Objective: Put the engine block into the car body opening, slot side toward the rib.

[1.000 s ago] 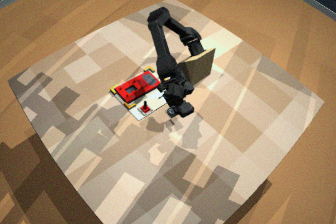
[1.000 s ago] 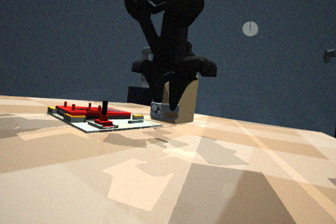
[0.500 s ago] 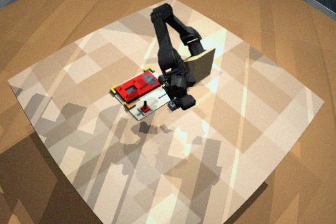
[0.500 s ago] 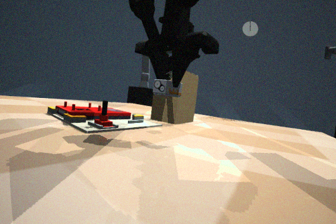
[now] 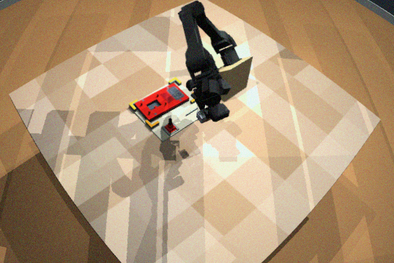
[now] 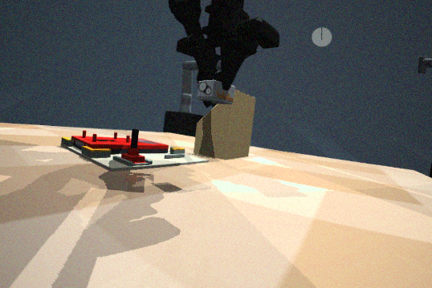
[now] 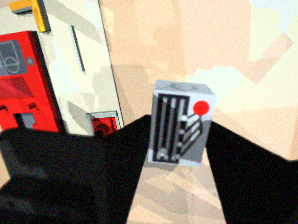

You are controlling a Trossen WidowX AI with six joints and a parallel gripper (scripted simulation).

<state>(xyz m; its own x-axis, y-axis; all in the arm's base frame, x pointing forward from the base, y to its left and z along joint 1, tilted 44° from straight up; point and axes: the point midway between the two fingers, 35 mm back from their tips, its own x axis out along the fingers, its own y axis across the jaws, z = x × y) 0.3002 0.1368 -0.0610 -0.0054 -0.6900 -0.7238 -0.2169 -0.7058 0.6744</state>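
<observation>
Right now my gripper tip is 21 cm to the left of the pale baseplate and 13 cm above it. Also, from my gripper tip: engine block 1 cm below.
</observation>
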